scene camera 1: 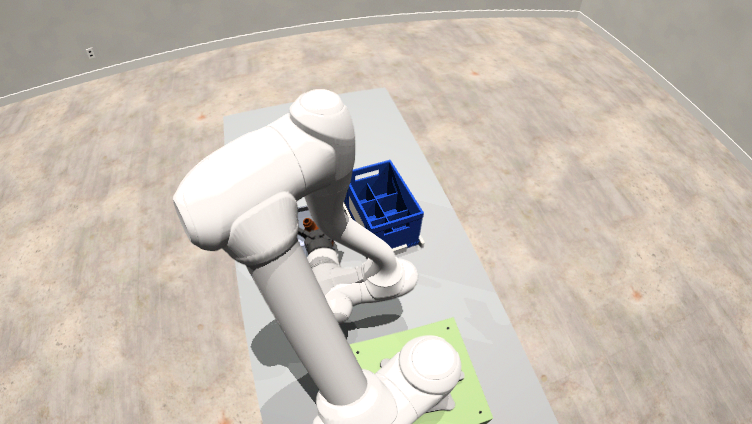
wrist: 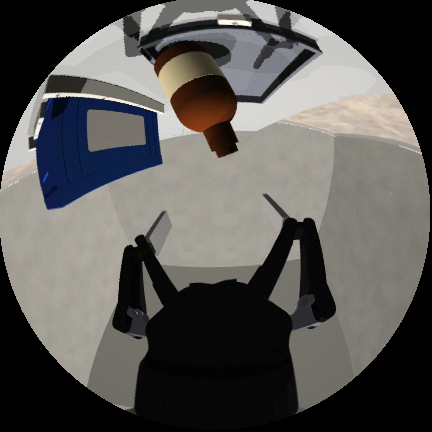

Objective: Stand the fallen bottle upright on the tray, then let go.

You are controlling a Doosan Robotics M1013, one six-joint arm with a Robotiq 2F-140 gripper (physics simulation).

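Places are measured from the arm's base along level axes (x right, y ahead, z up), in centimetres.
Pixels of known places: gripper, between the fingertips: [wrist: 214, 210].
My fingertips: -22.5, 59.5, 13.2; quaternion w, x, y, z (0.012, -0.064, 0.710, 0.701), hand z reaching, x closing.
Note:
For each thing: its middle in the pictures, then the offset to it from my fingertips, as dx, dy, dz. "*": a spot on its surface instead. Level surfaces: height alone.
- brown bottle, middle of its body: [wrist: 202, 98] [scene camera 1: 315, 233] +0.3, -0.7, -15.0
- grey tray, a spot on its surface: [wrist: 250, 82] * -9.8, +9.0, -23.5
- blue crate, middle of its body: [wrist: 95, 144] [scene camera 1: 380, 208] +24.2, +7.2, -15.3
- grey table, height of its surface: dz -24.0
The brown bottle [scene camera 1: 308, 223] [wrist: 205, 92] with a cream label stands upright on the grey tray [wrist: 250, 82]; its base is on the tray and its neck points up, which shows as downward in the wrist view. In scene camera 1 the arm hides most of the bottle and tray. My gripper [scene camera 1: 318, 238] [wrist: 214, 210] is open and empty. Its fingers are wide apart and clear of the bottle, close by it in scene camera 1.
A blue crate [scene camera 1: 410, 234] [wrist: 70, 150] with compartments stands beside the tray, with pale rails at its foot. The green base plate [scene camera 1: 471, 392] lies under the arm's base on the grey table [scene camera 1: 447, 294]. The arm's links hang over the tray area.

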